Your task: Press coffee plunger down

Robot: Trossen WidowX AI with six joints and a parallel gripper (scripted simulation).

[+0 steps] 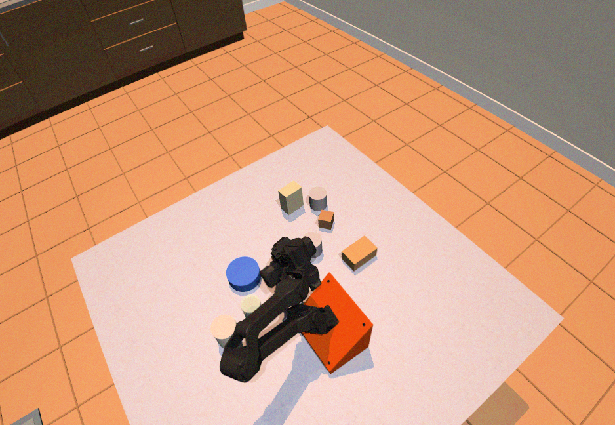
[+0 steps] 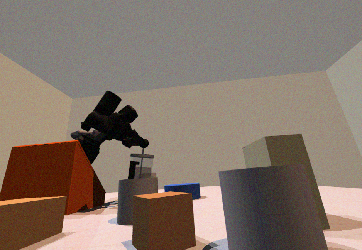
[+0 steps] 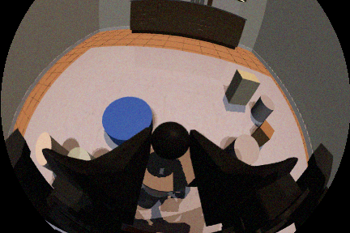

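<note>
My gripper tip is 20 mm past the coffee press, 10 mm to the left of it and 90 mm above it. Round my gripper tip: blue disc (80 mm ahead, 110 mm to the left, 150 mm below); then small cube (140 mm ahead, 270 mm to the right, 150 mm below); then orange block (60 mm behind, 290 mm to the right, 150 mm below).
</note>
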